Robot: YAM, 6 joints.
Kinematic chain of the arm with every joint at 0, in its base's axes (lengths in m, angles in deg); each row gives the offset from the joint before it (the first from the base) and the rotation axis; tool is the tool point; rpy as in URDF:
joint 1: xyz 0 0 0.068 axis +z
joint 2: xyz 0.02 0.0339 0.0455 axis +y
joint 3: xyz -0.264 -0.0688 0 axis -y
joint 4: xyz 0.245 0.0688 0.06 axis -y
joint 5: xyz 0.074 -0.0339 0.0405 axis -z
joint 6: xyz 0.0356 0 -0.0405 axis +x
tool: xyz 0 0 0 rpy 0 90 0
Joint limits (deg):
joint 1: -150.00..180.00
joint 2: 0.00..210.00
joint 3: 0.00..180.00
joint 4: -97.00..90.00
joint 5: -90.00..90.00
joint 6: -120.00..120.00
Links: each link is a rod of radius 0.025 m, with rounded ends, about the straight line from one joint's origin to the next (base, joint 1, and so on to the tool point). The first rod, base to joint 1, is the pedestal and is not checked.
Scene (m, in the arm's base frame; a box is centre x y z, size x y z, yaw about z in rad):
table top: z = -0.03
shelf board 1: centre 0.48 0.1 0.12 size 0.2 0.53 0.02 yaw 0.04
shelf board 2: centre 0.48 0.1 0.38 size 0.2 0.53 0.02 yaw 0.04
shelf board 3: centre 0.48 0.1 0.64 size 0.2 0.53 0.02 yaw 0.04
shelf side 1: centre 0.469 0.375 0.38 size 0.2 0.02 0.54 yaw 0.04
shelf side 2: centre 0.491 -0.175 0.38 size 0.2 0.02 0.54 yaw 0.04
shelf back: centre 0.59 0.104 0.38 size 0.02 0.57 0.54 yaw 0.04
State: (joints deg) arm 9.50 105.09 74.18 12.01 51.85 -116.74
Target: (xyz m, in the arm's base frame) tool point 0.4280 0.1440 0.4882
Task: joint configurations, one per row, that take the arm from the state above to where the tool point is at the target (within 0.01 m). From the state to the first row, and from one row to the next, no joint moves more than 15 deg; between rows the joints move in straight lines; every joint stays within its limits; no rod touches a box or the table.
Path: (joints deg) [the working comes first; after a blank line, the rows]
Joints at the target: 21.59 113.29 119.49 21.07 41.50 -116.74
Straight joint move there: touches shelf board 2.

1: 11.03 92.81 62.46 7.82 53.93 -116.74
2: 12.56 80.53 50.75 3.64 56.01 -116.74
3: 18.37 81.53 63.50 6.41 53.00 -116.74
4: 24.18 82.54 76.24 9.18 49.98 -116.74
5: 29.99 83.55 88.99 11.95 46.97 -116.74
6: 27.19 93.46 99.16 14.99 45.15 -116.74
7: 24.39 103.38 109.32 18.03 43.32 -116.74
8: 21.59 113.29 119.49 21.07 41.50 -116.74

